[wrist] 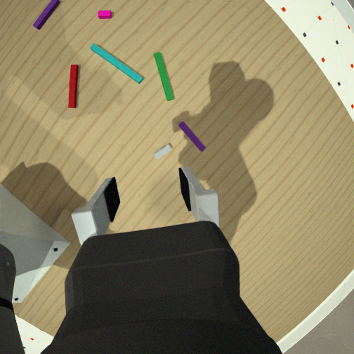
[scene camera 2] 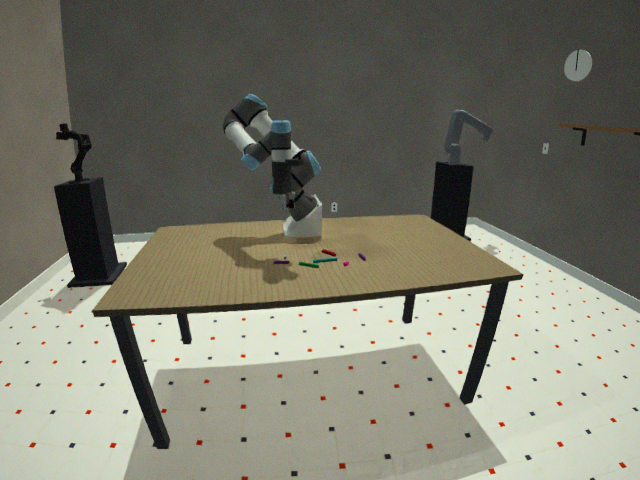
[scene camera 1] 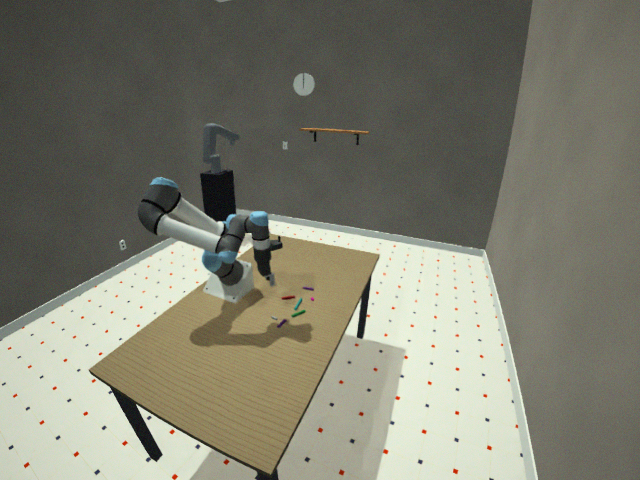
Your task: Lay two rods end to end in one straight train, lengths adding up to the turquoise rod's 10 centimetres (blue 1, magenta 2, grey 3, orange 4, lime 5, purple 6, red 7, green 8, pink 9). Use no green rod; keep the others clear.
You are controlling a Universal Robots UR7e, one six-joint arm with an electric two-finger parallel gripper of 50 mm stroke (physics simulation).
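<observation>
What I see here is my gripper [scene camera 2: 287, 209], and looking through the wrist view I find the gripper [wrist: 148, 185] there too.
</observation>
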